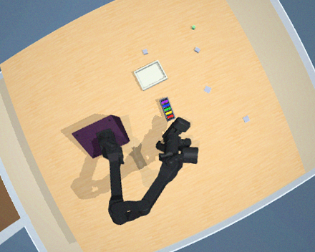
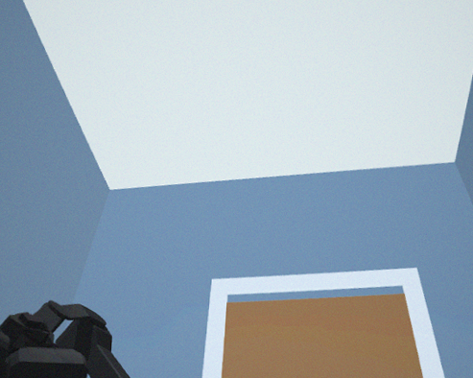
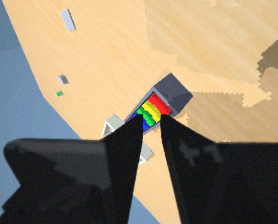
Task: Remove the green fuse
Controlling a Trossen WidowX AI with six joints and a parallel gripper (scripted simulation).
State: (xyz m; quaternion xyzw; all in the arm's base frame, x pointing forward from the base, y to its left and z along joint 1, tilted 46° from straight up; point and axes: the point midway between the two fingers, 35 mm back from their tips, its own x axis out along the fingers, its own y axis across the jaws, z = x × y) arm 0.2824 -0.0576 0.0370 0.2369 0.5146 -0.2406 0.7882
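My gripper tip is 3 cm to the right of the red fuse and 6 cm above it. From my gripper tip the other things lie so: green fuse 7 cm to the left, 6 cm below; blue fuse 9 cm to the left, 6 cm below; yellow fuse 5 cm to the left, 6 cm below.
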